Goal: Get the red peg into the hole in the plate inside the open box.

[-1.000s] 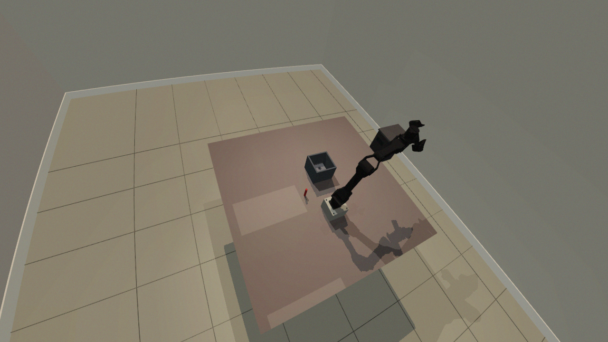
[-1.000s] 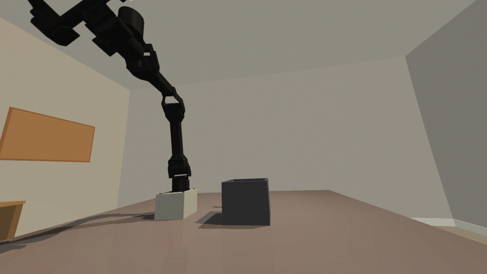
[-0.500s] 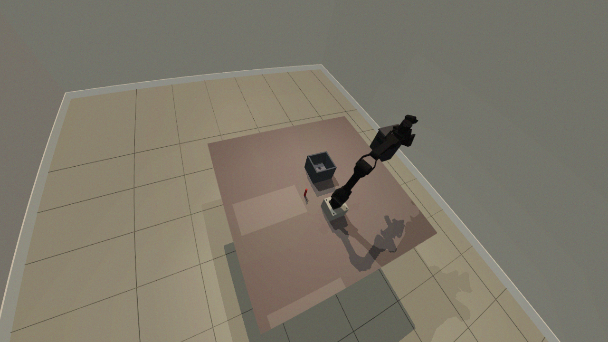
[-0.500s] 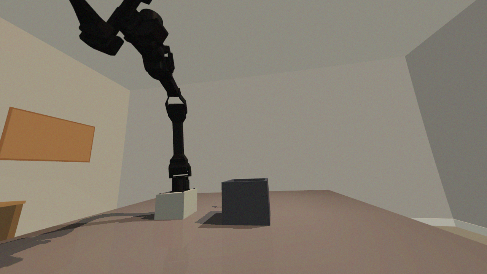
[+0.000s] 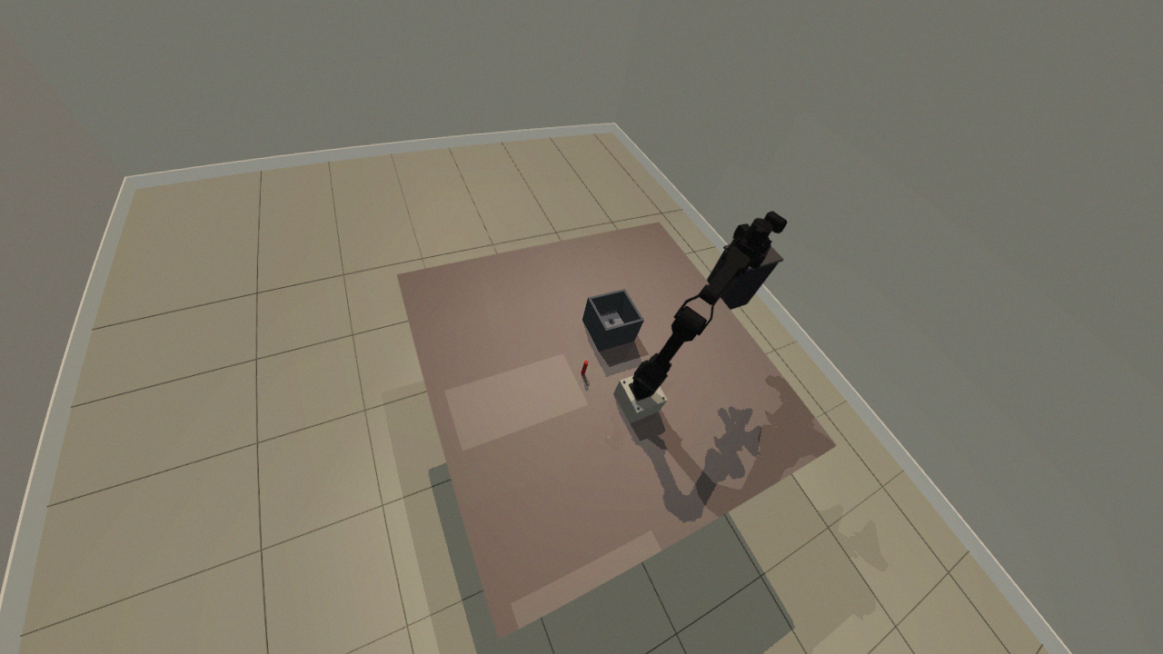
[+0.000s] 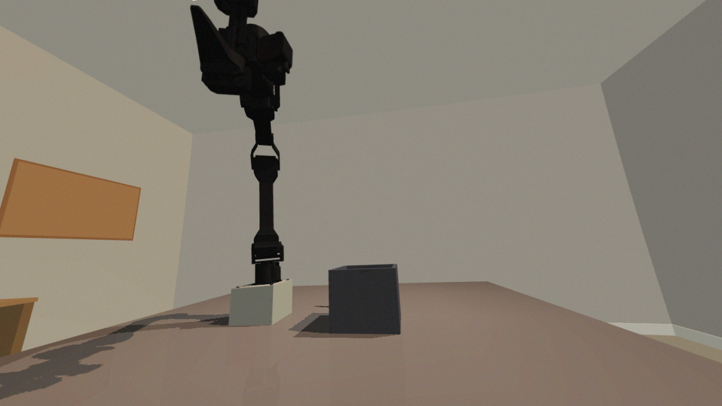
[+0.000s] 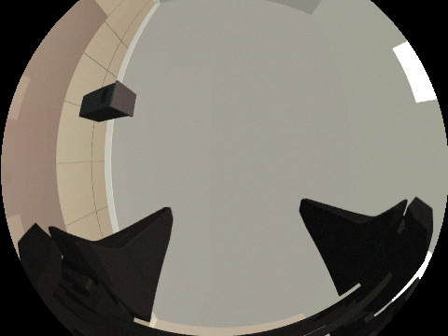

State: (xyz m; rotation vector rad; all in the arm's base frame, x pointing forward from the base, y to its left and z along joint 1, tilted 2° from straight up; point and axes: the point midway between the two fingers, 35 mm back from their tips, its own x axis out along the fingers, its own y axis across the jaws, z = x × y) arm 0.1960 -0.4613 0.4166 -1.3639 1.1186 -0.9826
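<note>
Right now my gripper tip is 620 mm to the right of the red peg, 480 mm above it and 20 mm past it. Also, from my gripper tip: light grey plate (470 mm below, 440 mm to the left, 130 mm ahead).
</note>
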